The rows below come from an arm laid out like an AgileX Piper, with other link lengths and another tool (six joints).
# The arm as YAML. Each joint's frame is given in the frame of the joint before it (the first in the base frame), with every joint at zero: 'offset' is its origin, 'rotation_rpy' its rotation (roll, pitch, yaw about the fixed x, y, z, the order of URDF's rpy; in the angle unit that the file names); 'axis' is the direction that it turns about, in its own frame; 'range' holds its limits. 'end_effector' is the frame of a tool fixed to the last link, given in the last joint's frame.
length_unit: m
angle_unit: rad
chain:
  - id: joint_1
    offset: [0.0, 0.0, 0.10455]
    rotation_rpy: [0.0, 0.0, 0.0]
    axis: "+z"
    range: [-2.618, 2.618]
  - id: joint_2
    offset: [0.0, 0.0, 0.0]
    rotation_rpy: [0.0, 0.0, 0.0]
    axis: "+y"
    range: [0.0, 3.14]
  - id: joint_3
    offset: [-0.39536, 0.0, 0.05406]
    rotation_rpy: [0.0, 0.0, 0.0]
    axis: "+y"
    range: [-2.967, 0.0]
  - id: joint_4
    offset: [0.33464, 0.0, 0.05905]
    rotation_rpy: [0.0, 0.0, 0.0]
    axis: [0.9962, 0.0, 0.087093]
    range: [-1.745, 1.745]
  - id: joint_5
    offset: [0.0, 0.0, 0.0]
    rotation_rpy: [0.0, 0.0, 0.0]
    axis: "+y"
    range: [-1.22, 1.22]
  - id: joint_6
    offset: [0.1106, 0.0, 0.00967]
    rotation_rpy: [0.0, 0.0, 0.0]
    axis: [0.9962, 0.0, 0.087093]
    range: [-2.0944, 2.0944]
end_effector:
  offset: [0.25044, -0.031, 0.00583]
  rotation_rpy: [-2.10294, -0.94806, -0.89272]
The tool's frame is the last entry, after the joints.
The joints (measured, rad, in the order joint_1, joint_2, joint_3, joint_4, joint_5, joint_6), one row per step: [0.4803 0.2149 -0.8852 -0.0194 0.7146 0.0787]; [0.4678 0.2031 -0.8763 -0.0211 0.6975 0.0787]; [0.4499 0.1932 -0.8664 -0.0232 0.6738 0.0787]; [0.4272 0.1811 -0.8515 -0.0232 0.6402 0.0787]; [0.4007 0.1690 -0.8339 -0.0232 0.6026 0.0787]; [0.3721 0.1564 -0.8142 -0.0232 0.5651 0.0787]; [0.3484 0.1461 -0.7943 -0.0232 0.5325 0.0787]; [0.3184 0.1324 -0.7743 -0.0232 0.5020 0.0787]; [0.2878 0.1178 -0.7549 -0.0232 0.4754 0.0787]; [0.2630 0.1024 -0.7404 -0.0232 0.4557 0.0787]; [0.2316 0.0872 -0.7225 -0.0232 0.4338 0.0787]
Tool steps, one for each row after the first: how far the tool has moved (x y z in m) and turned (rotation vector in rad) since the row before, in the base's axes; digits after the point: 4 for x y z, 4 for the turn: [-0.0012 -0.0039 0.0035 0.0078 -0.0185 -0.0134]; [-0.0001 -0.0046 0.0049 0.0088 -0.0221 -0.0190]; [-0.0001 -0.0050 0.0059 0.0126 -0.0281 -0.0221]; [0.0003 -0.0056 0.0057 0.0124 -0.0296 -0.0259]; [0.0003 -0.0059 0.0045 0.0109 -0.0284 -0.0280]; [0.0009 -0.0046 0.0021 0.0076 -0.0217 -0.0231]; [-0.0003 -0.0064 0.0019 0.0075 -0.0230 -0.0295]; [-0.0009 -0.0066 0.0010 0.0061 -0.0209 -0.0301]; [-0.0026 -0.0057 0.0015 0.0053 -0.0199 -0.0245]; [-0.0018 -0.0067 0.0002 0.0044 -0.0187 -0.0310]
